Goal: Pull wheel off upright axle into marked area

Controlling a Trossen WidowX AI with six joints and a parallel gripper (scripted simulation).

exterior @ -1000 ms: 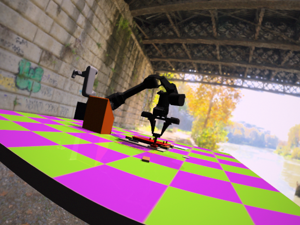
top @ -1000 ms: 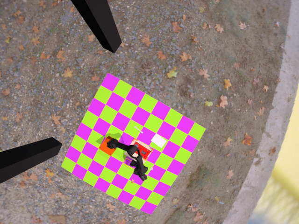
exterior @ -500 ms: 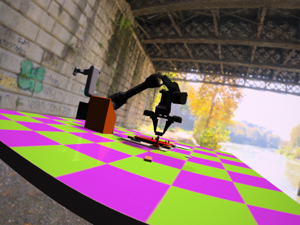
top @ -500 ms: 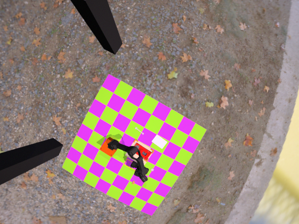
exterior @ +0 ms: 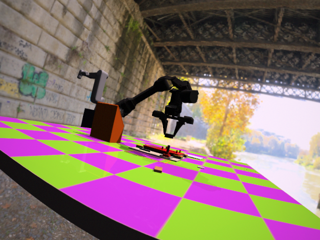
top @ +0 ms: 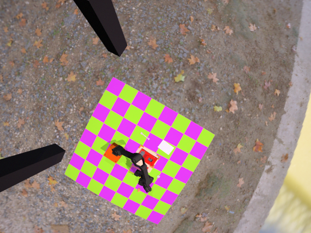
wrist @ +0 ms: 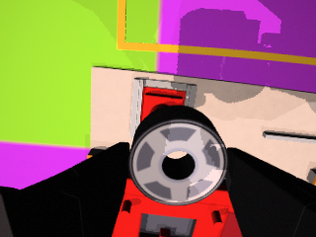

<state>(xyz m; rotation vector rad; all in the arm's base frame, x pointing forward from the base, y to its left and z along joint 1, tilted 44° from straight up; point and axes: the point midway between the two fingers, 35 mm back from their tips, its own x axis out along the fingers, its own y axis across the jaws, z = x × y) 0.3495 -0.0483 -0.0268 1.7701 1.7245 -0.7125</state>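
Right now the upright post is 1 cm ahead of my gripper tip, 1 cm to the left of it and 7 cm below it. From my gripper tip the other things lie so: brown block 6 cm ahead, 27 cm to the right, 10 cm below; white sheet 7 cm ahead, 32 cm to the left, 10 cm below; wheel right at my gripper tip.
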